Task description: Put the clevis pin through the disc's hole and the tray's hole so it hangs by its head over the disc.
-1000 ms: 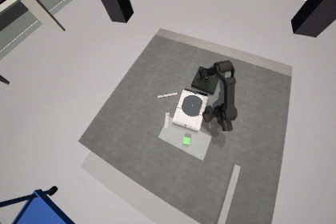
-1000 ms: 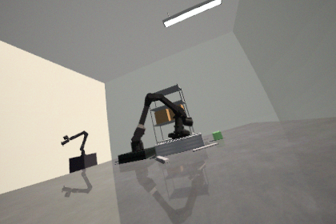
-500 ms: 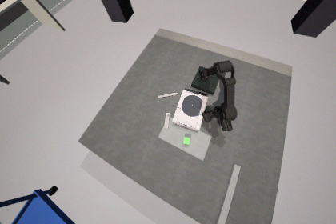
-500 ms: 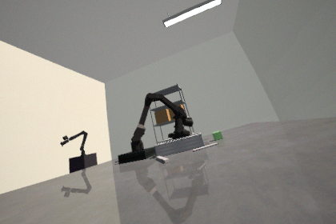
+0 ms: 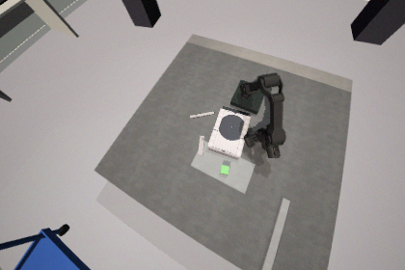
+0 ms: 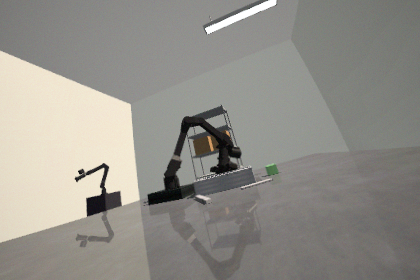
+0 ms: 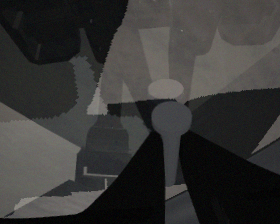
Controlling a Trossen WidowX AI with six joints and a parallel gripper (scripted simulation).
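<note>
My gripper tip is 14 cm to the left of the dark aluminium disc, 5 cm below it and 1 cm short of it. From my gripper tip the other things lie so: steel tray (15 cm to the right, 4 cm ahead, 4 cm above); green block (25 cm ahead, 12 cm to the right, 2 cm above); steel clevis pin (right at my gripper tip).
</note>
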